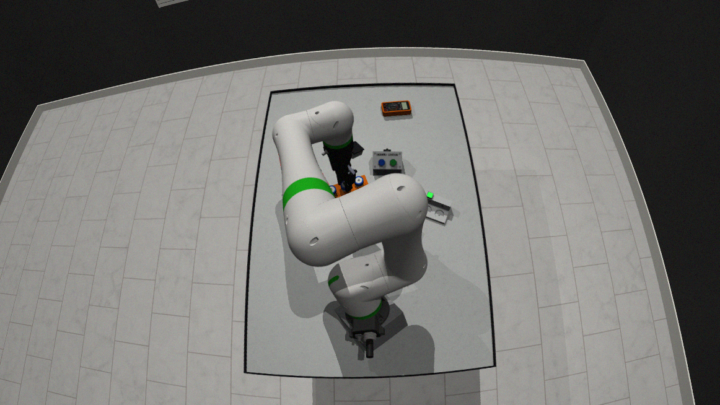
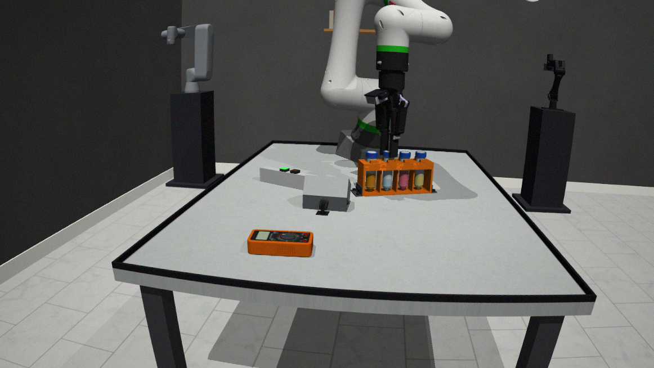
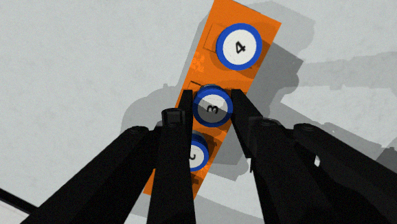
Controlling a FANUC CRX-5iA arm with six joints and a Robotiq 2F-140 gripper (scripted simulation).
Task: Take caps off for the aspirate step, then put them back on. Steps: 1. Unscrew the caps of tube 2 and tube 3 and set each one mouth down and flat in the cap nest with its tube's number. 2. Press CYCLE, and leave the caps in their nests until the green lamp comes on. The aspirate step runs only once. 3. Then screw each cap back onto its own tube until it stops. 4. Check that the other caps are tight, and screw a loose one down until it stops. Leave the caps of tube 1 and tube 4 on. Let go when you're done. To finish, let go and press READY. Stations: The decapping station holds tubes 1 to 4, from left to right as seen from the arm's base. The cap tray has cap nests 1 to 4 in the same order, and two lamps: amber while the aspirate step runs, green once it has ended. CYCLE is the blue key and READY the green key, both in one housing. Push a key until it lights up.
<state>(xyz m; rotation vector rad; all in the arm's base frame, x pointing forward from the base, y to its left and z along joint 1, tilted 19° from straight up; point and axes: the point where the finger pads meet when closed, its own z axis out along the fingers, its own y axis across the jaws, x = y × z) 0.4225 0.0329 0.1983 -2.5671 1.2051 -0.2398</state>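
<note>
The cap 3 lies 30 mm below my hand. From my hand the other things lie so: cap 1 (30 mm behind, 100 mm to the left, 30 mm below); cap 4 (20 mm ahead, 50 mm to the right, 30 mm below); cap 2 (20 mm behind, 50 mm to the left, 30 mm below).
</note>
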